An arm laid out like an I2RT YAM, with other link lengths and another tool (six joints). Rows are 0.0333 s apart.
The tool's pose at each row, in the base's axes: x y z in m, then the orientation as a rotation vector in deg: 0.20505, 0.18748, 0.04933, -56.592, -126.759, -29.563; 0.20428, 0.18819, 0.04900, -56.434, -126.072, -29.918; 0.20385, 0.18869, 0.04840, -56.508, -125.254, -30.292; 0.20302, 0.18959, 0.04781, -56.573, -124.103, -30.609; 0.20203, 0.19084, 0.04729, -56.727, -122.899, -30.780; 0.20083, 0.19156, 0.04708, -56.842, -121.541, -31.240; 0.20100, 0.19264, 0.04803, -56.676, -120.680, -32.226; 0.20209, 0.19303, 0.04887, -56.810, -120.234, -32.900; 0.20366, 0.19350, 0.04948, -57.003, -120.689, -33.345; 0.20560, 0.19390, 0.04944, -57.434, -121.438, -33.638
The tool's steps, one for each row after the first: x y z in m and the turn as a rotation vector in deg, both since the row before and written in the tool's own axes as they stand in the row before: 0.00052, -0.00016, 0.00095, -0.113, 0.701, 0.102; 0.00004, -0.00006, 0.00089, -0.201, 0.717, 0.287; 0.00043, -0.00012, 0.00128, -0.125, 0.992, 0.443; 0.00071, -0.00003, 0.00152, -0.055, 0.976, 0.563; 0.00075, -0.00050, 0.00109, -0.234, 1.164, 0.521; 0.00116, 0.00086, -0.00002, -0.548, 0.944, -0.027; 0.00035, 0.00116, -0.00075, -0.491, 0.417, 0.057; 0.00001, 0.00158, -0.00075, -0.432, -0.398, -0.241; -0.00070, 0.00178, -0.00052, -0.446, -0.770, -0.191
